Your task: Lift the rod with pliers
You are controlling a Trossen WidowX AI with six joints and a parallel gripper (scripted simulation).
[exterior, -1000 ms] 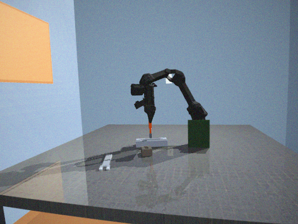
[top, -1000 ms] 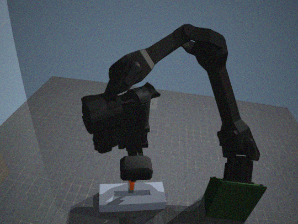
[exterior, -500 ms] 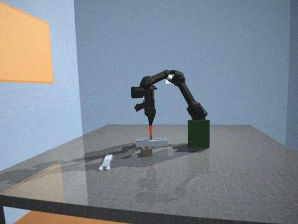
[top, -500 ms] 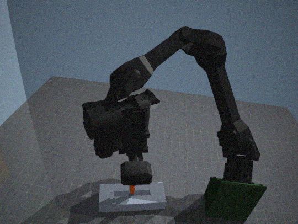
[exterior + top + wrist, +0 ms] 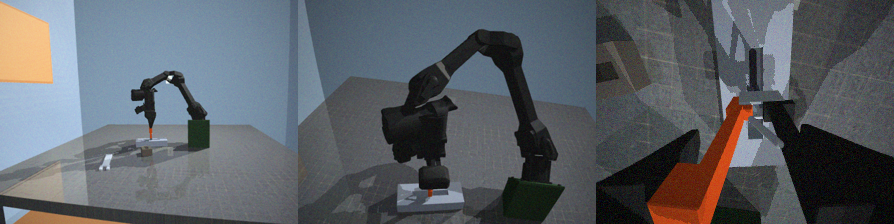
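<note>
My gripper tip is now 90 mm above the grey channel block and 10 mm to the left of it. Round my gripper tip: brown holster 150 mm to the left, 100 mm below; then orange handle 20 mm to the left; then small white forked piece 300 mm to the left, 150 mm ahead, 110 mm below.
</note>
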